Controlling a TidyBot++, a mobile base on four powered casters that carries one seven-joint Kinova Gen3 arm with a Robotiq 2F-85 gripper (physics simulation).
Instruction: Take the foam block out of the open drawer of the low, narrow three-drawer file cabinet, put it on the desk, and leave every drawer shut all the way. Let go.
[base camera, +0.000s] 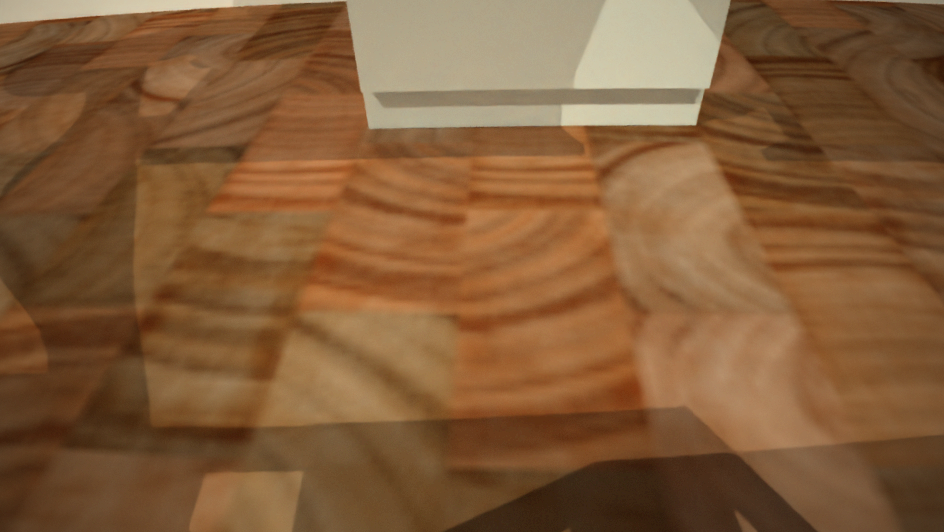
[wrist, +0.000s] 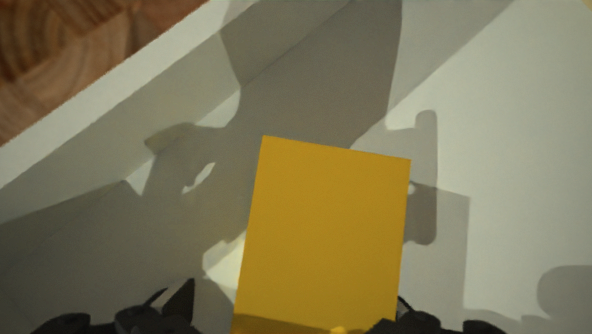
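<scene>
In the wrist view the yellow foam block (wrist: 323, 224) lies flat on the pale floor of the open drawer (wrist: 475, 108). My gripper (wrist: 281, 299) is open wide and low over the block. Its dark fingertips show at the bottom edge, one on each side of the block's near end. I cannot tell whether the fingers touch the block. The drawer's side wall (wrist: 142, 72) runs diagonally at the upper left. In the base camera view the white cabinet (base camera: 535, 51) stands at the top middle; neither the gripper nor the block shows there.
Wooden parquet floor (base camera: 469, 293) (wrist: 102, 43) surrounds the cabinet. A pale plinth or low drawer front (base camera: 535, 116) juts out at the cabinet's foot. The arm's shadow falls across the drawer floor.
</scene>
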